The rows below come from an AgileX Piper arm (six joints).
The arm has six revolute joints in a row. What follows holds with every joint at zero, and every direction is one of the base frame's.
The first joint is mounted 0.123 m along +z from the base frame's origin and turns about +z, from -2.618 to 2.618 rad.
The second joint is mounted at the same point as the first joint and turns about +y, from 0 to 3.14 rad.
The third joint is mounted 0.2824 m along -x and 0.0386 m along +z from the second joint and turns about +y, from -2.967 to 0 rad.
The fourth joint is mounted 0.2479 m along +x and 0.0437 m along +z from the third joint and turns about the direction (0.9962, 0, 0.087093), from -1.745 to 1.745 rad.
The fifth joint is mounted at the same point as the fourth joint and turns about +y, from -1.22 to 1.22 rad.
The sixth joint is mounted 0.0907 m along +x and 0.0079 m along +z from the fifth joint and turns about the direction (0.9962, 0, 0.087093), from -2.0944 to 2.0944 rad.
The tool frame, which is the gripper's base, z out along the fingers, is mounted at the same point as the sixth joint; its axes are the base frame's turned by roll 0, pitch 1.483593 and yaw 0 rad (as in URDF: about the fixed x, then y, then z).
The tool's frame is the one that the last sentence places.
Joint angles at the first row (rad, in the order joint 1, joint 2, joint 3, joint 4, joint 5, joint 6):
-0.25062, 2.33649, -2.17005, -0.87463, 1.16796, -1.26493
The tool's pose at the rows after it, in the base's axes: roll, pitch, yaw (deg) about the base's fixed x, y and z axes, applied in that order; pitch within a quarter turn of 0, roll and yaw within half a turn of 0; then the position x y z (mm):
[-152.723 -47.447 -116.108 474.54 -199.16 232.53]
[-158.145 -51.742 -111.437 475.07 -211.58 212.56]
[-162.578 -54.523 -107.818 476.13 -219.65 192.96]
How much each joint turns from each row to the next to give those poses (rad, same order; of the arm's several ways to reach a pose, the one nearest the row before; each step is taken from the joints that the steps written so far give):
-0.01745, 0.03055, 0.00001, -0.03966, 0.00000, -0.07994
-0.01767, 0.04622, -0.00002, -0.05563, 0.00000, -0.03342
-0.01039, 0.04387, -0.00004, -0.04481, 0.00001, -0.00654

